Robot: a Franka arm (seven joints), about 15 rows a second.
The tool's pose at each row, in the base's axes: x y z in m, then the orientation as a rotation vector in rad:
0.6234, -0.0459, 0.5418, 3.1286, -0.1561, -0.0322
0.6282, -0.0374, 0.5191, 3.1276, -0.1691, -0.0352
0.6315, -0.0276, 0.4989, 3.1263, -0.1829, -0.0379
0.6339, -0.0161, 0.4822, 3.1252, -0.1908, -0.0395
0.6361, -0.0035, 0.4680, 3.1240, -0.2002, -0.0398
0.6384, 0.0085, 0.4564, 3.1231, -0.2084, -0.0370
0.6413, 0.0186, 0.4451, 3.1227, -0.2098, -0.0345
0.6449, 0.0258, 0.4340, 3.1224, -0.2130, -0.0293
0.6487, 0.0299, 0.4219, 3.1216, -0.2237, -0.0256
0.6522, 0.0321, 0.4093, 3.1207, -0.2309, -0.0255
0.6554, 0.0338, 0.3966, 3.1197, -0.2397, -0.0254
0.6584, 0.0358, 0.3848, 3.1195, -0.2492, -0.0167
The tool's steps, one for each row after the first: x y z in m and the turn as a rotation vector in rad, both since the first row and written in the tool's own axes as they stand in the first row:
0.0044, -0.0092, 0.0225, -0.0003, -0.0019, 0.0083
0.0071, -0.0194, 0.0426, -0.0008, -0.0037, 0.0172
0.0087, -0.0313, 0.0591, -0.0014, -0.0047, 0.0222
0.0099, -0.0442, 0.0732, -0.0020, -0.0049, 0.0283
0.0112, -0.0565, 0.0846, -0.0022, -0.0031, 0.0336
0.0133, -0.0669, 0.0958, -0.0025, -0.0015, 0.0345
0.0164, -0.0746, 0.1068, -0.0024, 0.0018, 0.0365
0.0200, -0.0791, 0.1187, -0.0023, 0.0041, 0.0434
0.0235, -0.0818, 0.1312, -0.0026, 0.0042, 0.0481
0.0268, -0.0839, 0.1439, -0.0029, 0.0042, 0.0537
0.0298, -0.0863, 0.1556, -0.0021, 0.0097, 0.0598

